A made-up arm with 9 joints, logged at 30 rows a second.
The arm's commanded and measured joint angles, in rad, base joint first. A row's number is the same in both.
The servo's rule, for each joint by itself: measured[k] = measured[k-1] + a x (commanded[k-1-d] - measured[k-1]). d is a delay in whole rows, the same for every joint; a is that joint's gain. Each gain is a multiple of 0.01, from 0.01 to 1. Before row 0 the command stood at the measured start. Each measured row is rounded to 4 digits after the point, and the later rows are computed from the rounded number. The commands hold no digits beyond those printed.
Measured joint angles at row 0:
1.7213, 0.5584, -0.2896, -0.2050, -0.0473, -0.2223, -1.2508, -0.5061, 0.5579
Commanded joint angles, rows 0 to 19:
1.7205, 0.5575, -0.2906, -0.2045, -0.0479, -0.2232, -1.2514, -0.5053, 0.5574
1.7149, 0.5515, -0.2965, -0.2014, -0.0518, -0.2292, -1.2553, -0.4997, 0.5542
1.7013, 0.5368, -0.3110, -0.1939, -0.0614, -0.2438, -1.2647, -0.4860, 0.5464
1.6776, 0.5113, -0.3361, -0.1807, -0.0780, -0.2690, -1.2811, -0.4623, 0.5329
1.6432, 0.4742, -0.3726, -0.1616, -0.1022, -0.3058, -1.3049, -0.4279, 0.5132
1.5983, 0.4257, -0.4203, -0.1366, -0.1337, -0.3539, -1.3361, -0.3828, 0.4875
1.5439, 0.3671, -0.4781, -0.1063, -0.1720, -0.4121, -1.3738, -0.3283, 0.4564
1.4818, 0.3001, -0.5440, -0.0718, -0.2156, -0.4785, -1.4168, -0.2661, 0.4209
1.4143, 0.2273, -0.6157, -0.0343, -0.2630, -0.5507, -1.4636, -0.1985, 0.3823
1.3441, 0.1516, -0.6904, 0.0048, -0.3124, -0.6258, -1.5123, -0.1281, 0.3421
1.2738, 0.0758, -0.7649, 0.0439, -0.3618, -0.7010, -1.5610, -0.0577, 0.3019
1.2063, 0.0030, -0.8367, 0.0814, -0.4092, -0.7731, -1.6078, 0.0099, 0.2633
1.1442, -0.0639, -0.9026, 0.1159, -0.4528, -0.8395, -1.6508, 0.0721, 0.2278
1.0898, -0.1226, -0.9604, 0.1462, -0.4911, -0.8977, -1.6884, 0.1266, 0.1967
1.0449, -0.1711, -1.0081, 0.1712, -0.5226, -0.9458, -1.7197, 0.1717, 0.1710
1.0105, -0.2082, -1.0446, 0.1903, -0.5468, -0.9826, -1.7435, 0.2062, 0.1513
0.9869, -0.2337, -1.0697, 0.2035, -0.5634, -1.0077, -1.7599, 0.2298, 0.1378
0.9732, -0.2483, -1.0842, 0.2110, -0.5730, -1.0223, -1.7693, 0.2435, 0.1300
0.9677, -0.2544, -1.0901, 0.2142, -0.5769, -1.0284, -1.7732, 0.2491, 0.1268
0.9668, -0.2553, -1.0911, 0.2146, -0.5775, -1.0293, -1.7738, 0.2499, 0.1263
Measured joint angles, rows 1 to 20:
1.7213, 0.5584, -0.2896, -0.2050, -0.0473, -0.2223, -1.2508, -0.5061, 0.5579
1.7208, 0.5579, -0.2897, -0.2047, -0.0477, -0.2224, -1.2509, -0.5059, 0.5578
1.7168, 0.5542, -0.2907, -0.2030, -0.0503, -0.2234, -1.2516, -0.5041, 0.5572
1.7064, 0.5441, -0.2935, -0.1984, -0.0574, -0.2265, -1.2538, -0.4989, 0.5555
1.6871, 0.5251, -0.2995, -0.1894, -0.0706, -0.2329, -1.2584, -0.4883, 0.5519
1.6577, 0.4956, -0.3097, -0.1752, -0.0908, -0.2438, -1.2663, -0.4708, 0.5457
1.6179, 0.4551, -0.3252, -0.1555, -0.1183, -0.2603, -1.2782, -0.4453, 0.5364
1.5683, 0.4041, -0.3466, -0.1304, -0.1527, -0.2831, -1.2945, -0.4114, 0.5236
1.5103, 0.3438, -0.3742, -0.1005, -0.1930, -0.3124, -1.3153, -0.3693, 0.5072
1.4460, 0.2762, -0.4080, -0.0667, -0.2378, -0.3481, -1.3405, -0.3198, 0.4872
1.3777, 0.2039, -0.4475, -0.0302, -0.2855, -0.3898, -1.3697, -0.2642, 0.4640
1.3081, 0.1296, -0.4919, 0.0076, -0.3343, -0.4365, -1.4022, -0.2043, 0.4381
1.2399, 0.0562, -0.5402, 0.0452, -0.3822, -0.4870, -1.4372, -0.1422, 0.4101
1.1758, -0.0135, -0.5909, 0.0813, -0.4274, -0.5399, -1.4735, -0.0801, 0.3809
1.1182, -0.0768, -0.6426, 0.1144, -0.4682, -0.5936, -1.5100, -0.0202, 0.3514
1.0691, -0.1315, -0.6938, 0.1434, -0.5030, -0.6464, -1.5456, 0.0355, 0.3225
1.0298, -0.1760, -0.7429, 0.1673, -0.5310, -0.6968, -1.5792, 0.0850, 0.2951
1.0011, -0.2095, -0.7887, 0.1858, -0.5517, -0.7434, -1.6099, 0.1270, 0.2699
0.9824, -0.2320, -0.8301, 0.1987, -0.5653, -0.7852, -1.6370, 0.1608, 0.2475
0.9726, -0.2450, -0.8665, 0.2066, -0.5727, -0.8217, -1.6602, 0.1864, 0.2282
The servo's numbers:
d 1
a 0.67 0.58 0.14 0.51 0.64 0.15 0.17 0.29 0.16

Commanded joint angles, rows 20 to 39:
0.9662, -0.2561, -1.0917, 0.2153, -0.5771, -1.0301, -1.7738, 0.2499, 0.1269
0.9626, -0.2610, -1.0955, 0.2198, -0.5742, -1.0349, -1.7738, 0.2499, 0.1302
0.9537, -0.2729, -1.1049, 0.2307, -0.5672, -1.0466, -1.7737, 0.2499, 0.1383
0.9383, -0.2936, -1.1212, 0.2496, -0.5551, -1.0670, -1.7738, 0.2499, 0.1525
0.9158, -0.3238, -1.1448, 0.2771, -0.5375, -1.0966, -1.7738, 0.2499, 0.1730
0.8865, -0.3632, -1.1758, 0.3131, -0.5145, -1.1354, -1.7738, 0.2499, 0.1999
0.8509, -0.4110, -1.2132, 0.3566, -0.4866, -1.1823, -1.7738, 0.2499, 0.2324
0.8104, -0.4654, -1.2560, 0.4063, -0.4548, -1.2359, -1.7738, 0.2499, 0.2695
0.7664, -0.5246, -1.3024, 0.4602, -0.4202, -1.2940, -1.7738, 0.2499, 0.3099
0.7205, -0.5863, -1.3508, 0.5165, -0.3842, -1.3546, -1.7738, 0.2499, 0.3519
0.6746, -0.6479, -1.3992, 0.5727, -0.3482, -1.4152, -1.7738, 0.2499, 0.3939
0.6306, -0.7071, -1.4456, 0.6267, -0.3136, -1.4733, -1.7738, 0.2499, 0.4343
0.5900, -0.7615, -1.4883, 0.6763, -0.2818, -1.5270, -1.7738, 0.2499, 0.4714
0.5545, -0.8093, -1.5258, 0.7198, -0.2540, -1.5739, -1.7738, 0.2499, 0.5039
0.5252, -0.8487, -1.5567, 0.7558, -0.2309, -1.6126, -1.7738, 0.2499, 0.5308
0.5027, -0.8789, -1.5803, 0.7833, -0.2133, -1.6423, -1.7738, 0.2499, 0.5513
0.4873, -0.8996, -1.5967, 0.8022, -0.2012, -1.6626, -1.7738, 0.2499, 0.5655
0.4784, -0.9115, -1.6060, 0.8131, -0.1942, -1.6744, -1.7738, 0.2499, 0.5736
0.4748, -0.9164, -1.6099, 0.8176, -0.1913, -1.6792, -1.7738, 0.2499, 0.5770
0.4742, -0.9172, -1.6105, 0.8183, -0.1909, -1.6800, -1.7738, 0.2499, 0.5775
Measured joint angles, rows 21 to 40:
0.9687, -0.2510, -0.8979, 0.2107, -0.5758, -0.8528, -1.6795, 0.2048, 0.2119
0.9670, -0.2540, -0.9250, 0.2130, -0.5766, -0.8794, -1.6955, 0.2179, 0.1983
0.9641, -0.2581, -0.9489, 0.2165, -0.5751, -0.9027, -1.7088, 0.2272, 0.1874
0.9571, -0.2667, -0.9707, 0.2237, -0.5700, -0.9243, -1.7198, 0.2338, 0.1795
0.9445, -0.2823, -0.9918, 0.2369, -0.5605, -0.9457, -1.7290, 0.2385, 0.1752
0.9253, -0.3064, -1.0132, 0.2574, -0.5458, -0.9683, -1.7366, 0.2418, 0.1748
0.8993, -0.3393, -1.0360, 0.2858, -0.5258, -0.9934, -1.7429, 0.2441, 0.1788
0.8669, -0.3809, -1.0608, 0.3219, -0.5007, -1.0217, -1.7482, 0.2458, 0.1874
0.8290, -0.4299, -1.0881, 0.3649, -0.4713, -1.0538, -1.7526, 0.2470, 0.2005
0.7871, -0.4848, -1.1181, 0.4135, -0.4386, -1.0898, -1.7562, 0.2478, 0.2180
0.7425, -0.5437, -1.1507, 0.4660, -0.4038, -1.1295, -1.7592, 0.2484, 0.2394
0.6970, -0.6041, -1.1855, 0.5204, -0.3682, -1.1724, -1.7617, 0.2488, 0.2641
0.6525, -0.6638, -1.2219, 0.5746, -0.3333, -1.2175, -1.7638, 0.2491, 0.2913
0.6106, -0.7205, -1.2592, 0.6265, -0.3003, -1.2639, -1.7655, 0.2493, 0.3201
0.5730, -0.7720, -1.2965, 0.6741, -0.2707, -1.3104, -1.7669, 0.2495, 0.3495
0.5410, -0.8165, -1.3329, 0.7158, -0.2452, -1.3557, -1.7681, 0.2496, 0.3785
0.5153, -0.8527, -1.3675, 0.7502, -0.2248, -1.3987, -1.7691, 0.2497, 0.4061
0.4965, -0.8799, -1.3996, 0.7767, -0.2097, -1.4383, -1.7699, 0.2498, 0.4316
0.4844, -0.8982, -1.4285, 0.7953, -0.1998, -1.4737, -1.7706, 0.2498, 0.4543
0.4780, -0.9088, -1.4539, 0.8067, -0.1944, -1.5045, -1.7711, 0.2498, 0.4739

